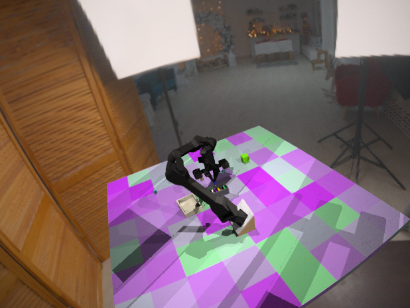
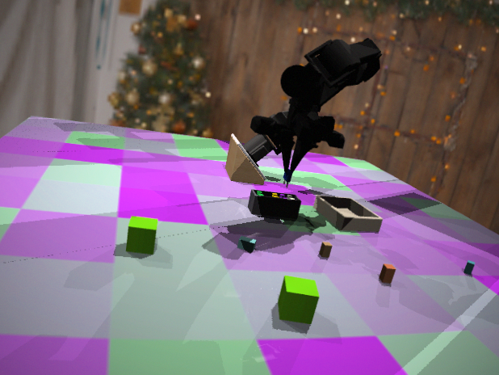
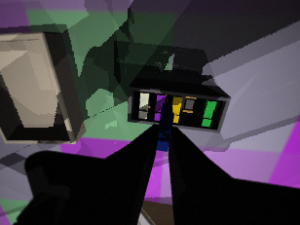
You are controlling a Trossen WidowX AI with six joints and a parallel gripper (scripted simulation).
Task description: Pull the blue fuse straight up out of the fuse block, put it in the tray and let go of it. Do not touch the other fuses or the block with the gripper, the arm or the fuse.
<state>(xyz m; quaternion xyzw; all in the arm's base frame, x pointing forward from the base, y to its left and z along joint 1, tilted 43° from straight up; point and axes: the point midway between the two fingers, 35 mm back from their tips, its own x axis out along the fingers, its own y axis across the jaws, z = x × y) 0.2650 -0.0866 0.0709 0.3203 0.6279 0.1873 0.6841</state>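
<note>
My gripper tip is now 17 cm to the right of the tray, 9 cm above it and 1 cm short of it. Round my gripper tip: blue fuse (1 cm below).
</note>
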